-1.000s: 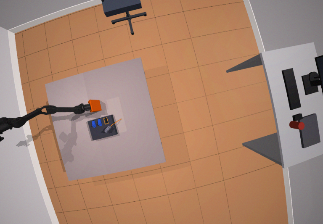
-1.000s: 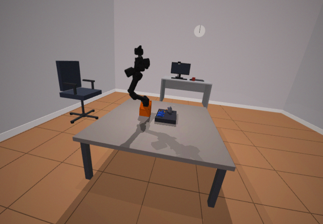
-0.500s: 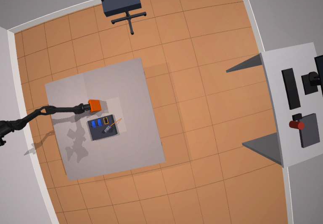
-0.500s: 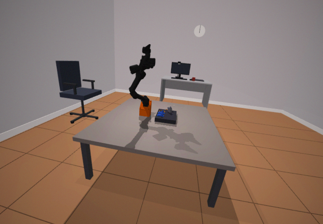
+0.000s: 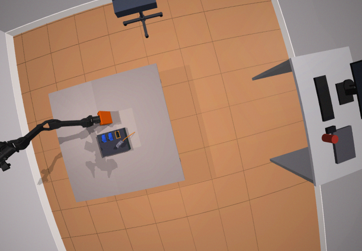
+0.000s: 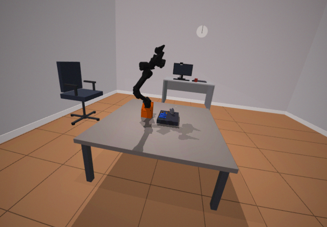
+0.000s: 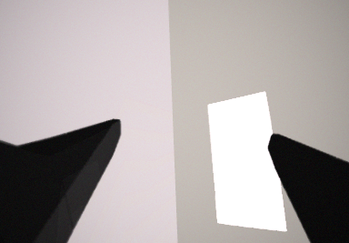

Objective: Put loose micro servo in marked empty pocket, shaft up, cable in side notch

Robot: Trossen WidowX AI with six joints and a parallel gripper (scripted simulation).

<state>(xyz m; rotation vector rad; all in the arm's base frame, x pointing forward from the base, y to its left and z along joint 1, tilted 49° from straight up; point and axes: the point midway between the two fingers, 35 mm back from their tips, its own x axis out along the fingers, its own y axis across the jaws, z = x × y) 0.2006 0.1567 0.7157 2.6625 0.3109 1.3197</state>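
My gripper tip is now 90 mm short of the dark robot deck, 470 mm to the right of it and 730 mm above it.
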